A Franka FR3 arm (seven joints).
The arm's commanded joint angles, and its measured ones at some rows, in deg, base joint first. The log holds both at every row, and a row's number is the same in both.
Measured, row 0:
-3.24, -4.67, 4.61, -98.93, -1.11, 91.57, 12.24
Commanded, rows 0 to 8:
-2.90, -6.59, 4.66, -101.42, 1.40, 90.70, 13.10
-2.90, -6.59, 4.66, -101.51, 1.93, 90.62, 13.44
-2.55, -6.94, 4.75, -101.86, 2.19, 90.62, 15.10
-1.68, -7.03, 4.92, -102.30, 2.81, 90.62, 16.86
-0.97, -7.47, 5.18, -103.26, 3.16, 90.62, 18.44
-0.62, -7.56, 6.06, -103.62, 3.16, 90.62, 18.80
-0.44, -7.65, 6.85, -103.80, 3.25, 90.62, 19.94
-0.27, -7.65, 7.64, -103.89, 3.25, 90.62, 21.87
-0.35, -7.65, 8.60, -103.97, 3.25, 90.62, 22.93
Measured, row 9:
-0.81, -5.62, 6.55, -101.47, 2.28, 90.45, 18.82
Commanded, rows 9 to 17:
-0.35, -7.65, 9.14, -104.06, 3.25, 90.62, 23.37
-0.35, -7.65, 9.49, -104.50, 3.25, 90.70, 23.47
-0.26, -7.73, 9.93, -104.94, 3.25, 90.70, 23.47
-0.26, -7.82, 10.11, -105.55, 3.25, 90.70, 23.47
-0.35, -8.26, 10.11, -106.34, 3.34, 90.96, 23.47
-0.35, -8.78, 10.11, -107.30, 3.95, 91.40, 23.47
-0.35, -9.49, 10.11, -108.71, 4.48, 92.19, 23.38
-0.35, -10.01, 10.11, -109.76, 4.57, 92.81, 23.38
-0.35, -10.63, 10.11, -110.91, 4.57, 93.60, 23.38
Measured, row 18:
-0.28, -6.81, 10.14, -105.39, 3.16, 90.67, 22.80
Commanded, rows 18 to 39:
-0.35, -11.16, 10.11, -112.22, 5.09, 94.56, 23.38
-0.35, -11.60, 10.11, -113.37, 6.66, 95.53, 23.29
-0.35, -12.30, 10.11, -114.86, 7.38, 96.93, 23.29
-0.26, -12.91, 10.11, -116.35, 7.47, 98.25, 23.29
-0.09, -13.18, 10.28, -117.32, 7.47, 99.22, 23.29
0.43, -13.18, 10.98, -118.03, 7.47, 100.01, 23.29
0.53, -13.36, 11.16, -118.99, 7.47, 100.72, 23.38
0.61, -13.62, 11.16, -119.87, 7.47, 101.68, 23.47
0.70, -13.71, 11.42, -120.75, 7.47, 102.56, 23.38
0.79, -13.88, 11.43, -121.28, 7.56, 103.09, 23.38
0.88, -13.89, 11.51, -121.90, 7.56, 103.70, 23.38
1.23, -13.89, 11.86, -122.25, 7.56, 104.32, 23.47
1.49, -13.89, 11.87, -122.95, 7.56, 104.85, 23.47
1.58, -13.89, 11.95, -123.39, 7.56, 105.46, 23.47
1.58, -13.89, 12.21, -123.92, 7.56, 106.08, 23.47
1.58, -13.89, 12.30, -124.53, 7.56, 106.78, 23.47
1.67, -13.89, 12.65, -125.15, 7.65, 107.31, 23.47
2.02, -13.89, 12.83, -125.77, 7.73, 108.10, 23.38
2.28, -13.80, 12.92, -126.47, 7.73, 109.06, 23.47
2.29, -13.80, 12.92, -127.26, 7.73, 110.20, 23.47
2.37, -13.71, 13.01, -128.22, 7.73, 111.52, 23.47
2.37, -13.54, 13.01, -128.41, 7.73, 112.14, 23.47
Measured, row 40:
1.89, -11.96, 12.98, -124.91, 6.67, 108.41, 22.87
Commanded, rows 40 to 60:
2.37, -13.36, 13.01, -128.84, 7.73, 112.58, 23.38
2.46, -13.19, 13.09, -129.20, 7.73, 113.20, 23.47
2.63, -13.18, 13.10, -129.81, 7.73, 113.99, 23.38
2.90, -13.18, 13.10, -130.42, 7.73, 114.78, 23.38
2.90, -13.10, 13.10, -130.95, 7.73, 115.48, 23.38
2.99, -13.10, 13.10, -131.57, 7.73, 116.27, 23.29
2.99, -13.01, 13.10, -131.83, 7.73, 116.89, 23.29
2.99, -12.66, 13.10, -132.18, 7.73, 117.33, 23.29
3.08, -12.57, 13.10, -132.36, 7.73, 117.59, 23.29
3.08, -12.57, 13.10, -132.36, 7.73, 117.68, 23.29
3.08, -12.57, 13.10, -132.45, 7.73, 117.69, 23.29
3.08, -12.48, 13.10, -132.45, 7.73, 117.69, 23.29
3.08, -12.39, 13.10, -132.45, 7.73, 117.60, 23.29
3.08, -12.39, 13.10, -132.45, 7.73, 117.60, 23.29
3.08, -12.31, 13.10, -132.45, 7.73, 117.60, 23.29
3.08, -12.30, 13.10, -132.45, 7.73, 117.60, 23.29
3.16, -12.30, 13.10, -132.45, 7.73, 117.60, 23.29
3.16, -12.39, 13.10, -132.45, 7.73, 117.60, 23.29
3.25, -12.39, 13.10, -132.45, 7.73, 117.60, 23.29
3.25, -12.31, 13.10, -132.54, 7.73, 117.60, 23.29
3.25, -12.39, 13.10, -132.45, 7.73, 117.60, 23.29
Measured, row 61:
2.74, -11.85, 13.05, -131.27, 6.73, 116.04, 22.89
